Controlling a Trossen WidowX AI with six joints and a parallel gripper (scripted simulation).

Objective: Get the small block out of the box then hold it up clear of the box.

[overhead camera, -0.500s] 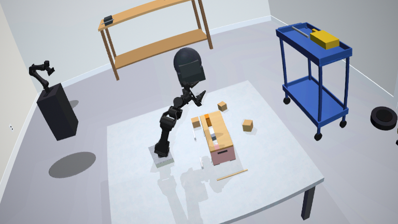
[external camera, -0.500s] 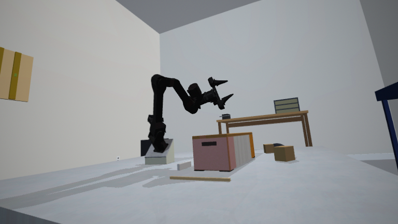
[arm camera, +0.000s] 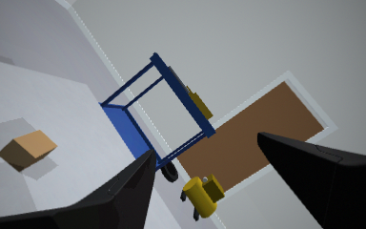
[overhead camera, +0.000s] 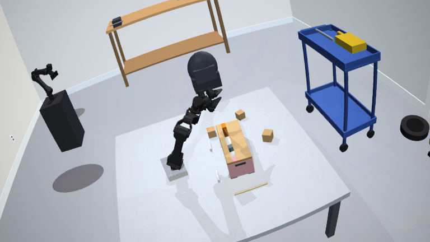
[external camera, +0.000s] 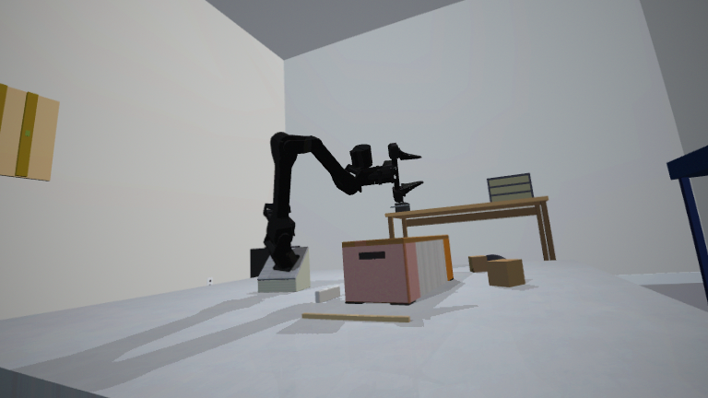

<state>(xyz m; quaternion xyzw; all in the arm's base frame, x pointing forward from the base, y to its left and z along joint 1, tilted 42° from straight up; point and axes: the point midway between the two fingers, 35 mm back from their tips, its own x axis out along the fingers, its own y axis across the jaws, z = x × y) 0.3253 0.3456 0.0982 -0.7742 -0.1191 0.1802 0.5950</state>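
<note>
My gripper tip is 28 cm above the box, 19 cm to the left of it and 6 cm past it. The rest, counted from my gripper tip: thin wooden stick 51 cm to the right, 34 cm below, 2 cm behind; grey block 25 cm below, 21 cm to the right, 5 cm behind.
</note>
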